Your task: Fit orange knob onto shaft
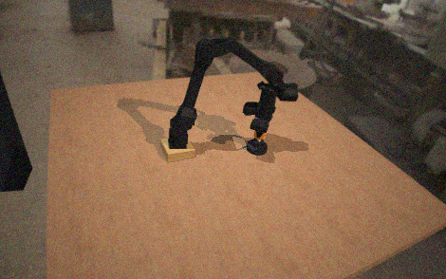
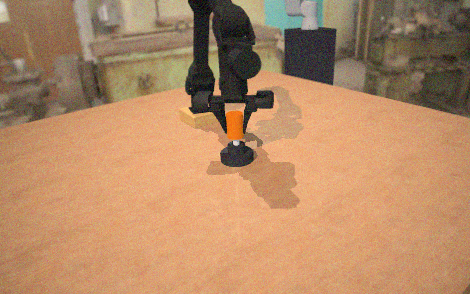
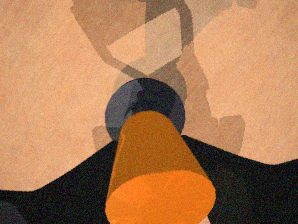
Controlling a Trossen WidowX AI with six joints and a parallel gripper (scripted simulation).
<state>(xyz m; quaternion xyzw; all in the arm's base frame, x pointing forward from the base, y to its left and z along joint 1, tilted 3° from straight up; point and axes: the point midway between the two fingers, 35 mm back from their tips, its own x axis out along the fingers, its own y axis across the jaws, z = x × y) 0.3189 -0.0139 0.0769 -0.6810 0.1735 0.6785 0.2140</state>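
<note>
Right now the orange knob is 3 cm above my gripper tip. From my gripper tip the other things lie so: round pedestal: 4 cm below.
</note>
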